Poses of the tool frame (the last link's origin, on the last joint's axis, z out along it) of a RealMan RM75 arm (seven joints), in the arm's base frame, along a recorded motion.
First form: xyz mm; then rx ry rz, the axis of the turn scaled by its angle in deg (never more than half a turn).
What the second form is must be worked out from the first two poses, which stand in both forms.
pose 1, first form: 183 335 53 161.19 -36.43 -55.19
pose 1, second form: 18.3 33.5 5.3 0.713 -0.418 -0.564 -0.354 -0.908 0.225
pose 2, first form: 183 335 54 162.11 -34.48 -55.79
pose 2, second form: 18.3 33.5 5.4 0.719 -0.393 -0.573 -0.336 -0.918 0.208
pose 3, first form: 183 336 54 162.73 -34.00 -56.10
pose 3, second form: 18.3 33.6 5.4 0.721 -0.384 -0.577 -0.334 -0.922 0.197
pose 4, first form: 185 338 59 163.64 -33.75 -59.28
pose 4, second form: 18.5 33.8 5.9 0.704 -0.367 -0.608 -0.335 -0.926 0.171
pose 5, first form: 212 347 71 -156.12 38.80 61.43
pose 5, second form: 21.2 34.7 7.1 0.646 -0.358 -0.674 -0.455 -0.890 0.037
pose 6, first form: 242 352 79 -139.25 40.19 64.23
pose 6, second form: 24.2 35.2 7.9 0.559 -0.282 -0.780 -0.578 -0.807 -0.123
